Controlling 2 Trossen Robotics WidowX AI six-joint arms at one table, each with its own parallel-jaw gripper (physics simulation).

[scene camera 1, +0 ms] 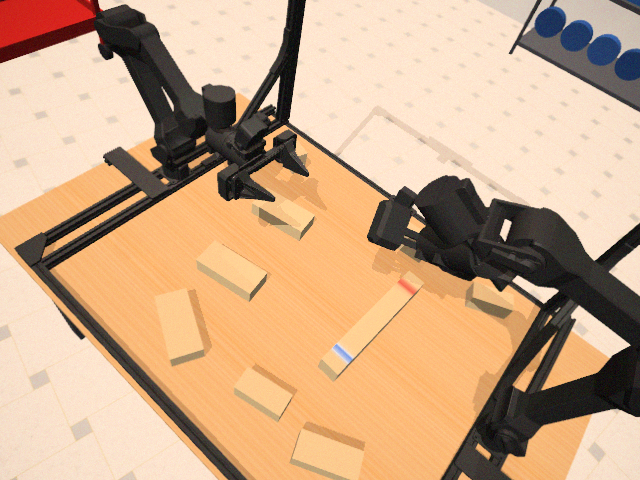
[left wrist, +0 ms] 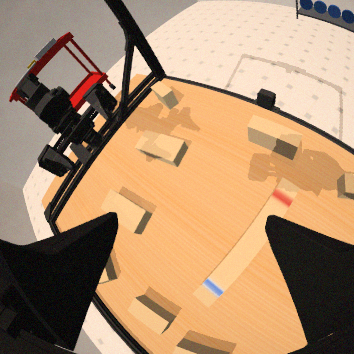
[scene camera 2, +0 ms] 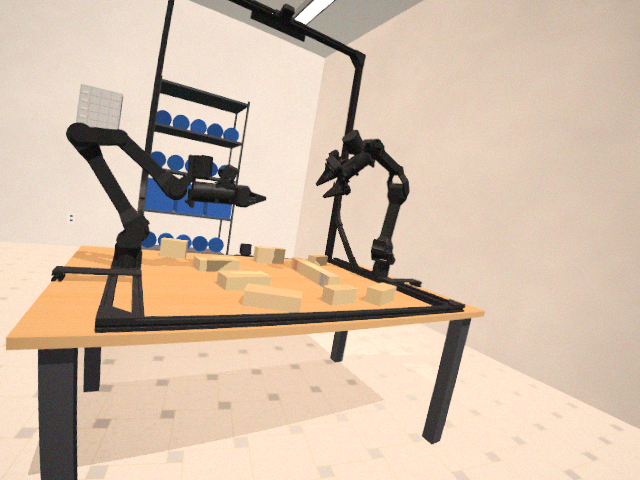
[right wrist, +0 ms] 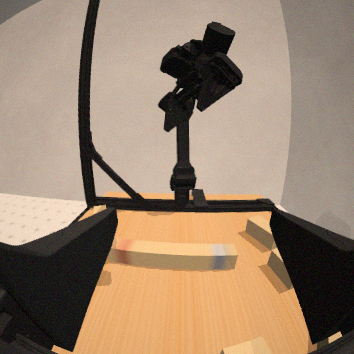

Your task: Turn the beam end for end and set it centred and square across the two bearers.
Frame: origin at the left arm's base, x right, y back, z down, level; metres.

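Seen in the pictures: left gripper, fingertip midpoint: (scene camera 1: 398,235) (left wrist: 194,222) (scene camera 2: 319,191) (right wrist: 180,120); right gripper, fingertip midpoint: (scene camera 1: 292,187) (left wrist: 90,143) (scene camera 2: 260,197) (right wrist: 196,217); left arm's base, link origin: (scene camera 1: 493,436) (scene camera 2: 379,276) (right wrist: 181,202); right arm's base, link origin: (scene camera 1: 175,171) (left wrist: 96,140) (scene camera 2: 126,266).
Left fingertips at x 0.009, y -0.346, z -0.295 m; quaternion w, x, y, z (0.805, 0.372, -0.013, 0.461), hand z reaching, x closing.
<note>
Offsets run from my left fingertips to a thing's top centre.
The beam @[dx +0.017, dy +0.035, dz +0.270 m] (scene camera 1: 372,322) (scene camera 2: 311,271) (left wrist: 245,245) (right wrist: 172,255) is a long pale wooden bar lying flat on the table, with a red band near one end and a blue band near the other. In scene camera 1 its red end points to the upper right, its blue end to the lower left. Several plain pale blocks lie apart from it; which two are the bearers I cannot tell. My left gripper (scene camera 2: 321,190) (left wrist: 194,222) is open and empty, high above the table and tilted down. My right gripper (scene camera 1: 291,188) (scene camera 2: 264,198) (right wrist: 196,217) is open, empty and roughly level above the table.
Blocks @[dx -0.107, dy -0.265, dz +0.276 m] (scene camera 1: 232,269) @[dx -0.268, dy -0.243, dz +0.276 m] (scene camera 1: 180,325) @[dx -0.252, dy -0.030, dz +0.270 m] (scene camera 1: 264,391) @[dx -0.254, dy +0.127, dz +0.267 m] (scene camera 1: 328,452) lie left of and below the beam in scene camera 1. Another block @[dx +0.091, dy -0.299, dz +0.276 m] (scene camera 1: 289,219) lies near the right gripper. A block @[dx +0.256, dy +0.199, dz +0.270 m] (scene camera 1: 490,302) (scene camera 2: 317,259) lies beyond the red end, and a further block @[dx +0.253, dy -0.043, dz +0.251 m] (scene camera 2: 269,254) (left wrist: 265,127) stands near the table's far edge.
</note>
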